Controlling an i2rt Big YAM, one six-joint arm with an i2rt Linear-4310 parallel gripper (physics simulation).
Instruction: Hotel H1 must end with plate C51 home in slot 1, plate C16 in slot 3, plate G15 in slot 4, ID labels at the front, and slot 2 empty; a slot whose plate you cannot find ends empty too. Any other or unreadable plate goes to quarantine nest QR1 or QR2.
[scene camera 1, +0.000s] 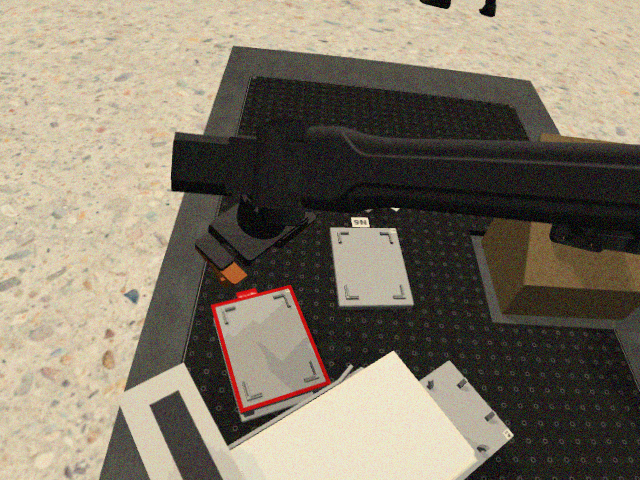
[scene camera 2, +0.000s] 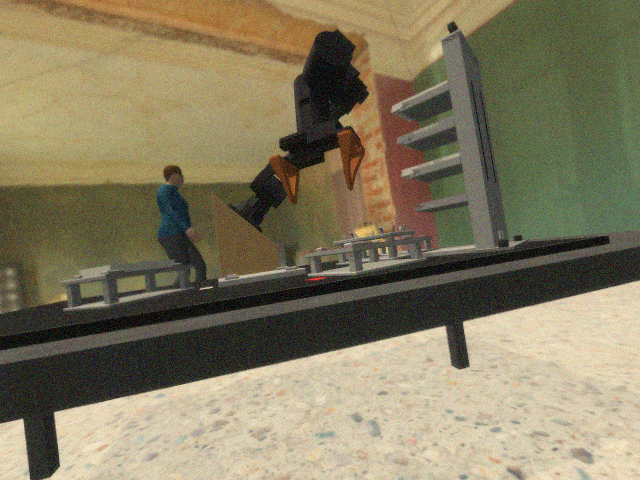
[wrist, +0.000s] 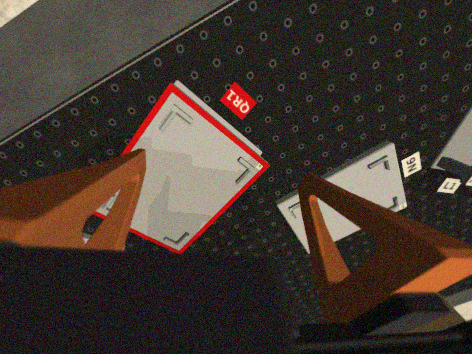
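Observation:
Nothing is held by my gripper (scene camera 2: 320, 196), which is open, and the wrist view lets me see the gripper (wrist: 230, 170) too. That same view has a red QR1 tag (wrist: 236, 99). There is also a grey nest (scene camera 2: 230, 280), and I can see the nest (wrist: 374, 175) from the wrist as well.

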